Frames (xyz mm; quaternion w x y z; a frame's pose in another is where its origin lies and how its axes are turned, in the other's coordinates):
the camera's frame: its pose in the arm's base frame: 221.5 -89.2 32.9 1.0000 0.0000 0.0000 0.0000
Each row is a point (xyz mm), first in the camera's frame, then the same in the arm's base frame.
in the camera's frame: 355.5 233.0 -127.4
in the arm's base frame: 577.0 143.8 -94.5
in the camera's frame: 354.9 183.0 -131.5
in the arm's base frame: 576.4 93.8 -98.6
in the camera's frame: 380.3 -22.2 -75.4
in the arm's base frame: 601.8 -111.4 -42.5
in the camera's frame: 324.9 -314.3 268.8
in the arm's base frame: 546.4 -403.5 301.7
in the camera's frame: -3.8 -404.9 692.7
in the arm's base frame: 217.7 -494.1 725.6
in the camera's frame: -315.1 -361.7 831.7
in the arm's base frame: -93.6 -450.9 864.6
